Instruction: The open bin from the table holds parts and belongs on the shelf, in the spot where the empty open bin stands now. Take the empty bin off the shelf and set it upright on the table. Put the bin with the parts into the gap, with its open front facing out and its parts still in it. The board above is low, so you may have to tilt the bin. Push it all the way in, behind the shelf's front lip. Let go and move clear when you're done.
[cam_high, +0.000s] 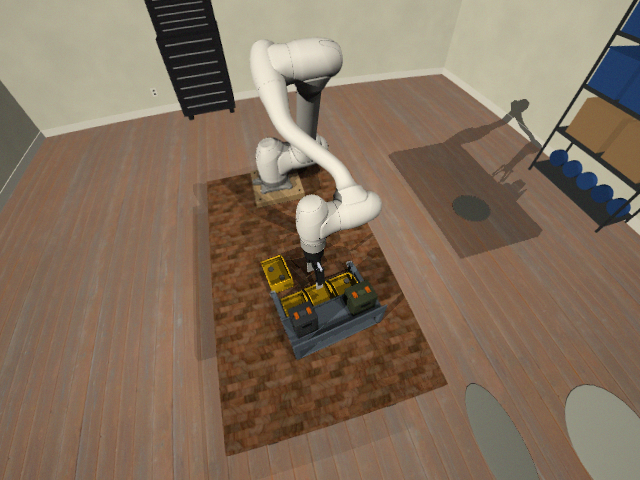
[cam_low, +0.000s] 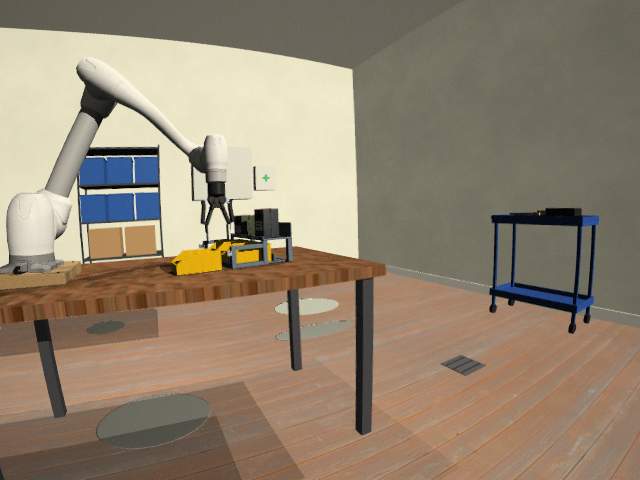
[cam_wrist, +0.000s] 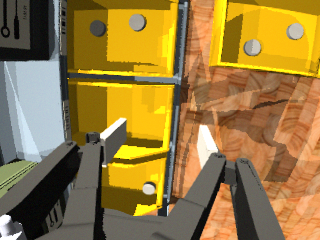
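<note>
Now: hand 1 cm past the shelf lip and 11 cm above it. Also, from my hand: dark box (19 cm ahead, 8 cm to the right, 4 cm above); board (18 cm ahead, 4 cm to the left, 2 cm below); green box (15 cm ahead, 15 cm to the left, 3 cm above).
</note>
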